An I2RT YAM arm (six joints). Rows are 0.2 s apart.
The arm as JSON. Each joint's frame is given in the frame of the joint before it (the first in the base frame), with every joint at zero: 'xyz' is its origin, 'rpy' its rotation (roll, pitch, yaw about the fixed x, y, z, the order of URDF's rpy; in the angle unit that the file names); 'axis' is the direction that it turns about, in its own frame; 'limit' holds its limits. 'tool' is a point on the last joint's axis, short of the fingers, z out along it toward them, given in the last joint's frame.
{
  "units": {
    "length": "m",
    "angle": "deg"
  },
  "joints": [
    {
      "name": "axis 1",
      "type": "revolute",
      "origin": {
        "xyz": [
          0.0,
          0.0,
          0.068
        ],
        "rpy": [
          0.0,
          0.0,
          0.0
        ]
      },
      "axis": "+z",
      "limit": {
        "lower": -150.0,
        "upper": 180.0
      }
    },
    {
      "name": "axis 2",
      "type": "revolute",
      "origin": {
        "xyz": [
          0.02,
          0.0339,
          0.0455
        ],
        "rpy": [
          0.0,
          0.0,
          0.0
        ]
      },
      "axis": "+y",
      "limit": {
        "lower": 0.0,
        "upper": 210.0
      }
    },
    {
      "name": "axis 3",
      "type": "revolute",
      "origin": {
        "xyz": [
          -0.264,
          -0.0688,
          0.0
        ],
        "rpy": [
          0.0,
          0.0,
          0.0
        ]
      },
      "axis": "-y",
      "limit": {
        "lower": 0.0,
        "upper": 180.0
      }
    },
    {
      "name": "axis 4",
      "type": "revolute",
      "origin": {
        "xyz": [
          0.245,
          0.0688,
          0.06
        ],
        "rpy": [
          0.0,
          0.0,
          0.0
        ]
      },
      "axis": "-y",
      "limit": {
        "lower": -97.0,
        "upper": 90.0
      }
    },
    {
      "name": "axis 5",
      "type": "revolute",
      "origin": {
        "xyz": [
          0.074,
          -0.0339,
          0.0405
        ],
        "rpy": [
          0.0,
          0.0,
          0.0
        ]
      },
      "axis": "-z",
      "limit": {
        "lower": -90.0,
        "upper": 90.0
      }
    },
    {
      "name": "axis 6",
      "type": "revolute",
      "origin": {
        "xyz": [
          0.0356,
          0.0,
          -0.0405
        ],
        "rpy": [
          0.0,
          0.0,
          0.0
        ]
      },
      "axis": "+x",
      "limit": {
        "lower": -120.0,
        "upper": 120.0
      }
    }
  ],
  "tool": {
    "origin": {
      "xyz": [
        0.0,
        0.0,
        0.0
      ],
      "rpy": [
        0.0,
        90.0,
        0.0
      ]
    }
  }
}
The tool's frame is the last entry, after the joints.
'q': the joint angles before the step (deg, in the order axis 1, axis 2, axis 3, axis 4, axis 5, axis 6). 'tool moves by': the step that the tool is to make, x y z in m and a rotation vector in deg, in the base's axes. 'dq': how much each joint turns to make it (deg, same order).
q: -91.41, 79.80, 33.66, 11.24, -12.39, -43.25
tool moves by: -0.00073, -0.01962, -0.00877, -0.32, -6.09, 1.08
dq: -0.61, 6.33, 2.29, 5.26, -4.83, 4.22
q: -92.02, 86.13, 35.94, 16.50, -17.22, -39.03
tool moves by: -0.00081, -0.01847, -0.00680, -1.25, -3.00, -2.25
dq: 0.00, 5.36, 2.20, 5.46, 0.26, 3.95
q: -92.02, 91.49, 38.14, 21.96, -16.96, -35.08
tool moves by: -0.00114, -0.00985, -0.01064, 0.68, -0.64, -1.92
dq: 0.00, 3.87, 1.15, 2.47, 1.31, 1.59
